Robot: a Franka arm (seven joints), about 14 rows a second.
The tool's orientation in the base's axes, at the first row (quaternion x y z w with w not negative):
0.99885, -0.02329, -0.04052, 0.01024
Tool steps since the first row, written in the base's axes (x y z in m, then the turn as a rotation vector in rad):
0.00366, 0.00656, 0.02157, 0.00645, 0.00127, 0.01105
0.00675, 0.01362, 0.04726, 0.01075, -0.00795, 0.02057
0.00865, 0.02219, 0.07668, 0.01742, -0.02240, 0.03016
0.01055, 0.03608, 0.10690, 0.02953, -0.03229, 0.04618
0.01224, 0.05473, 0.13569, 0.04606, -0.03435, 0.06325
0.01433, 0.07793, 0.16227, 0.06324, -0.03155, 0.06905
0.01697, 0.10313, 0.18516, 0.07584, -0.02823, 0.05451
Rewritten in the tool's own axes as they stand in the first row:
0.00160, -0.00624, -0.02191, 0.00547, -0.00132, -0.01156
0.00227, -0.01285, -0.04790, 0.00942, 0.00791, -0.02123
0.00139, -0.02084, -0.07753, 0.01598, 0.02225, -0.03106
0.00019, -0.03413, -0.10806, 0.02721, 0.03193, -0.04782
-0.00132, -0.05219, -0.13723, 0.04240, 0.03361, -0.06614
-0.00248, -0.07486, -0.16432, 0.05890, 0.03016, -0.07337
-0.00289, -0.09963, -0.18781, 0.07246, 0.02595, -0.05997

